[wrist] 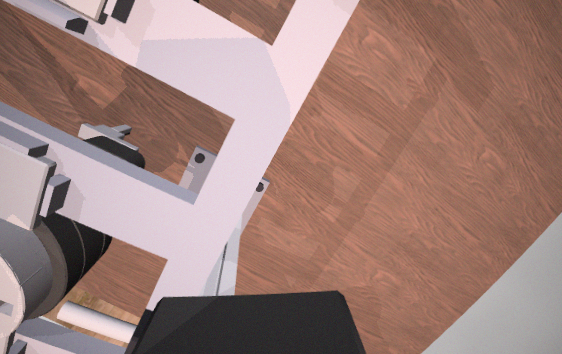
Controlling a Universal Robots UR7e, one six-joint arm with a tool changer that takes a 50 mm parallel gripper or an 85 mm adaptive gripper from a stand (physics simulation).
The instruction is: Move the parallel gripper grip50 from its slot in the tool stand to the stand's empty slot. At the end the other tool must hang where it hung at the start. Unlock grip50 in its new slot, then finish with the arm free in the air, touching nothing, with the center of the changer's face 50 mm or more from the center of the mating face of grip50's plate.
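Places are measured from the arm's base along level axes (x ahead, y right, z down), in centimetres.
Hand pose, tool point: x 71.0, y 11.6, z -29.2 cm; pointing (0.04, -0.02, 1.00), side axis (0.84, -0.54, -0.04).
Observation:
Things, the pixels of their top centre, and the offset from my tool point. "spot": a spot on its surface instead. Level surfaces: height alone.
- black tool body at a spot on its surface: (75,255) spot: dx -7.4, dy +4.9, dz +8.1 cm
- black part with a light metal tip, surface spot: (107,135) spot: dx -12.4, dy +2.9, dz +18.7 cm
- wood-grained surface at its surface level: dz +35.5 cm
The tool stand (205,220) shows in the wrist view as a pale frame of bars with openings. At the left edge a rounded grey and black tool body (75,255) shows partly below one cross bar. A black part with a light metal tip (107,135) shows through the opening above that bar. I cannot tell whether they belong to grip50 or to the other tool. A dark block (250,325) fills the bottom middle, close to the camera; what it belongs to is unclear. My gripper's fingers do not show.
Pale blocks with dark catches stand on the stand's cross bars at the left and upper left. Small brackets with dark holes (201,162) show under the stand's right side. A wood-grained surface (425,150) lies below, with a pale grey area (520,300) beyond its edge at lower right.

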